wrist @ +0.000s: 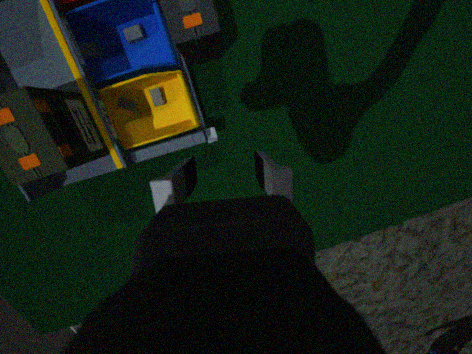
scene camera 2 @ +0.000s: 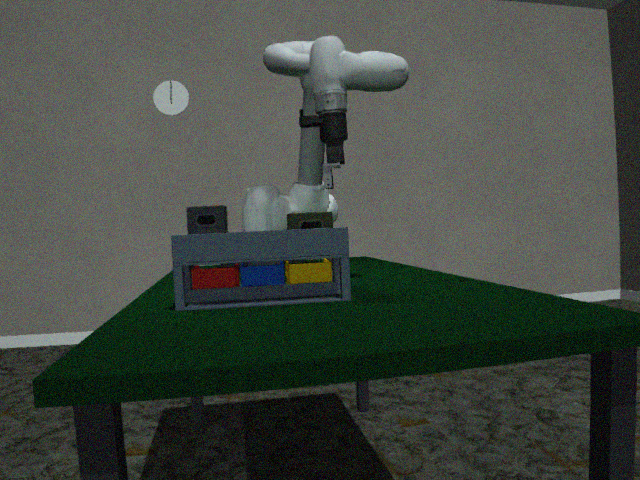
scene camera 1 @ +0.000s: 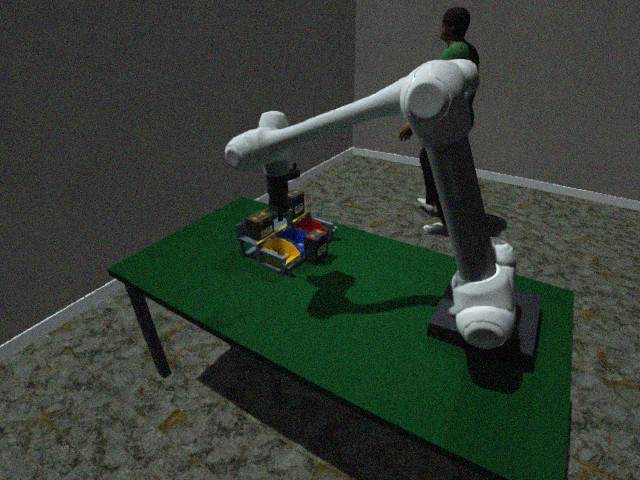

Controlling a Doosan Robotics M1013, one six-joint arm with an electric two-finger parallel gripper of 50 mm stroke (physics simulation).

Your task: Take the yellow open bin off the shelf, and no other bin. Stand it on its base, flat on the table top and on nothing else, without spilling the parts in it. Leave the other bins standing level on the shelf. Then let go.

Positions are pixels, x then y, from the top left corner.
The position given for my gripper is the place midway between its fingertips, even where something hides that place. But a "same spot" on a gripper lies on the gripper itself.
Labels:
My gripper shows in the wrist view, in scene camera 2 and in scene camera 1 (285, 223). The same spot on my gripper: (scene camera 2: 327, 168) is (wrist: 179, 194).

